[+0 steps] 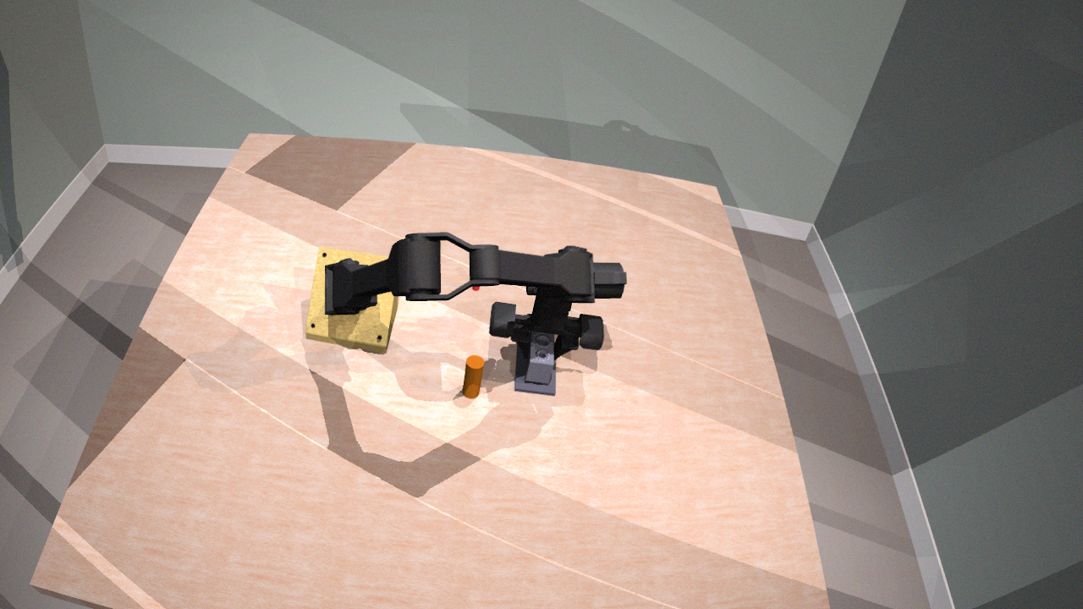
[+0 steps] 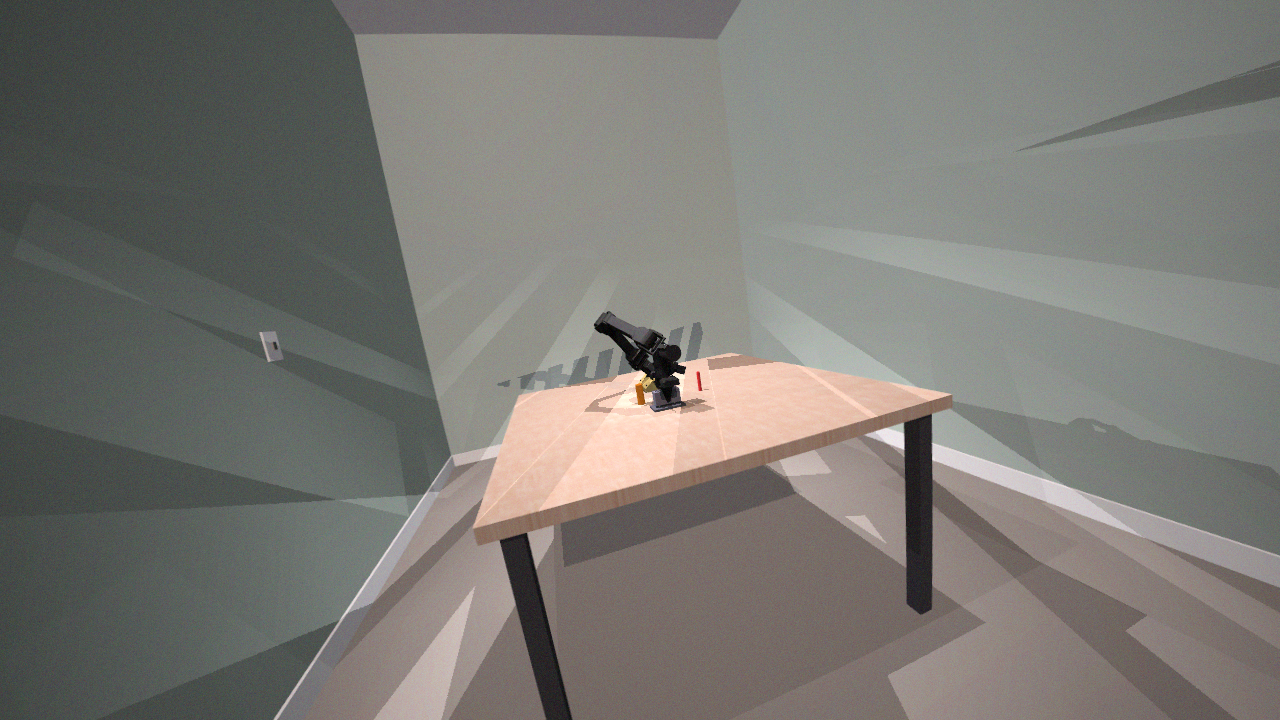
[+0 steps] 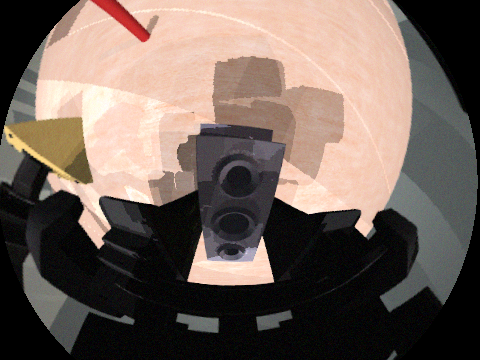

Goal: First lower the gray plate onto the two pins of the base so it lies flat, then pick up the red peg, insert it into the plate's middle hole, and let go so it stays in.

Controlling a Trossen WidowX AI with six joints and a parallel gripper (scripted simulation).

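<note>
Right now the gray base is 2 cm below my gripper tip. Round my gripper tip: orange cylinder: 12 cm behind, 6 cm to the right, 2 cm above; then gray plate: 3 cm above; then red peg: 9 cm behind, 20 cm to the left, 2 cm above.
</note>
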